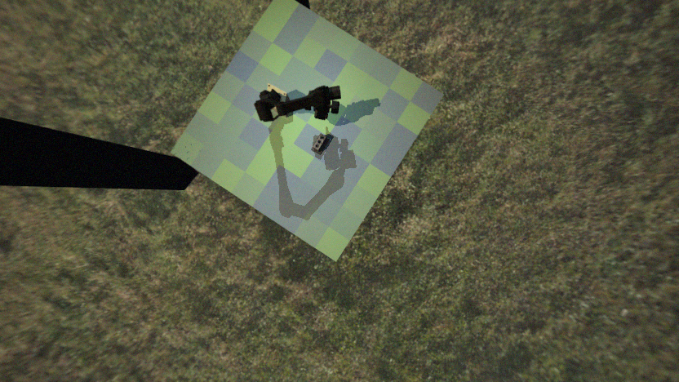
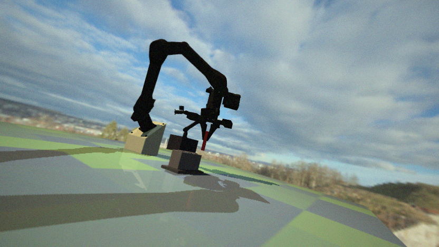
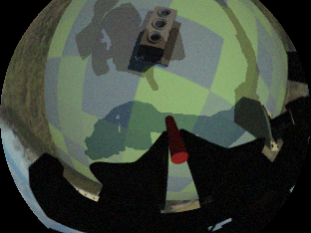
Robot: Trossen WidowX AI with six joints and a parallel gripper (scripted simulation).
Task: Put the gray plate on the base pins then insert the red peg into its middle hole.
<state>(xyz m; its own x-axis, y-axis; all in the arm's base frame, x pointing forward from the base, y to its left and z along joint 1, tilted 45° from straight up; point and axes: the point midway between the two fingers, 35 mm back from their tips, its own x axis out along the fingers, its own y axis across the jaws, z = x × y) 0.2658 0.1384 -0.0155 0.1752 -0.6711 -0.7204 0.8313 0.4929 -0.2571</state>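
Right now the gray plate is 140 mm to the right of my gripper tip, 80 mm ahead of it and 70 mm below it. From my gripper tip the other things lie so: dark base: 140 mm to the right, 100 mm below, 80 mm ahead; then red peg: right at my gripper tip.
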